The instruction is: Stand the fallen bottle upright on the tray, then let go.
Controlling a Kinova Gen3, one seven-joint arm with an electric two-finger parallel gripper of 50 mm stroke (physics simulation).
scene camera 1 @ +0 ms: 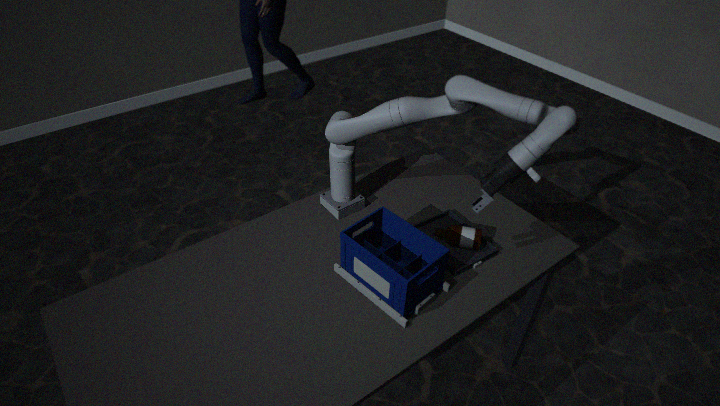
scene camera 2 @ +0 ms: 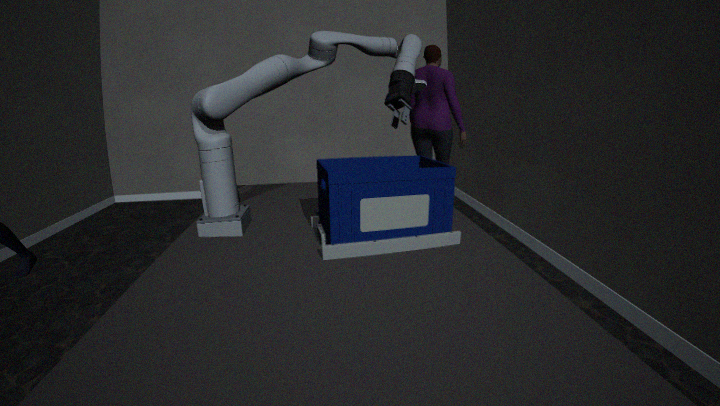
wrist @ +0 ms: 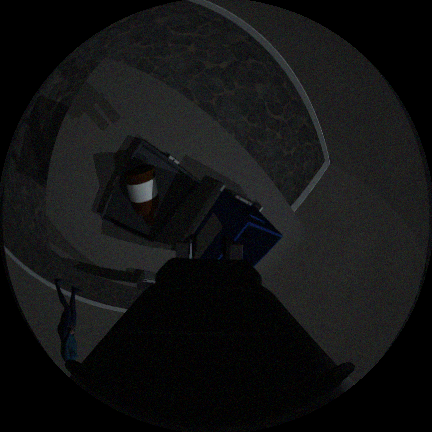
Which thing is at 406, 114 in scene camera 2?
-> My gripper.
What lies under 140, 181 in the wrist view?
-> A brown bottle.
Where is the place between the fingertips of my gripper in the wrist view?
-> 208, 242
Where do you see a brown bottle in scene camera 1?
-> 455, 235
